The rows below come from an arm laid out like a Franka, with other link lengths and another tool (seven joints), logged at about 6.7 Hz.
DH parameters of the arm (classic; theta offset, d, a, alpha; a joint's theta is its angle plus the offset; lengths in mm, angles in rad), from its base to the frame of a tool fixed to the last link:
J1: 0 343 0 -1.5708
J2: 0 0 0 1.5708
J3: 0 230.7 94 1.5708
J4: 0 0 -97.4 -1.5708
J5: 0 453.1 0 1.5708
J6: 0 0 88.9 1.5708
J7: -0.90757 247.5 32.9 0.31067
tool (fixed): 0 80 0 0
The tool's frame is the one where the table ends.
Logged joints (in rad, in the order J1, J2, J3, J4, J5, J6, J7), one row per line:
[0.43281, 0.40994, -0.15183, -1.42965, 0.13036, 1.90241, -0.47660]
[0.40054, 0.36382, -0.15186, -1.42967, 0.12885, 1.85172, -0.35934]
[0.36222, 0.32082, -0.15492, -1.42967, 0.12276, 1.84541, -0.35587]
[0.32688, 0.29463, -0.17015, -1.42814, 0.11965, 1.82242, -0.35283]
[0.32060, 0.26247, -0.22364, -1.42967, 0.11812, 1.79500, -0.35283]
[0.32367, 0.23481, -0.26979, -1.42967, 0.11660, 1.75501, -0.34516]
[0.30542, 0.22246, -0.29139, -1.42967, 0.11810, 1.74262, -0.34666]
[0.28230, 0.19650, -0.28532, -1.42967, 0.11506, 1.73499, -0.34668]
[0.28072, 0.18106, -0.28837, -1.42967, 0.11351, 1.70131, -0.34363]
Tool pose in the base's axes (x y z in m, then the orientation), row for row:
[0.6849, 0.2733, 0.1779, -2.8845, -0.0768, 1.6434]
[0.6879, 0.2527, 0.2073, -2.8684, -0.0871, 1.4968]
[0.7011, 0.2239, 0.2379, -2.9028, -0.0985, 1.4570]
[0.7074, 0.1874, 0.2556, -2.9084, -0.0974, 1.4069]
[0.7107, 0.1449, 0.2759, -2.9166, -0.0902, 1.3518]
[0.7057, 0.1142, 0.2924, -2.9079, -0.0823, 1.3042]
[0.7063, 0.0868, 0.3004, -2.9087, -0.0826, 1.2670]
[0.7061, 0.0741, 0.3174, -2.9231, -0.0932, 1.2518]
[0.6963, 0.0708, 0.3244, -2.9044, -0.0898, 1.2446]
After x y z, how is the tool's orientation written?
As angles about the fixed x, y, z axes (roll, pitch, yaw), in radians.
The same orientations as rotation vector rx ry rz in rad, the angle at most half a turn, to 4 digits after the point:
[-1.9670, -2.1364, 0.1989]
[-2.0967, -1.9705, 0.1772]
[-2.1492, -1.9405, 0.1248]
[-2.2001, -1.8879, 0.1119]
[-2.2595, -1.8309, 0.1031]
[-2.2997, -1.7735, 0.1118]
[-2.3318, -1.7301, 0.1044]
[-2.3490, -1.7164, 0.0770]
[-2.3435, -1.7003, 0.0954]

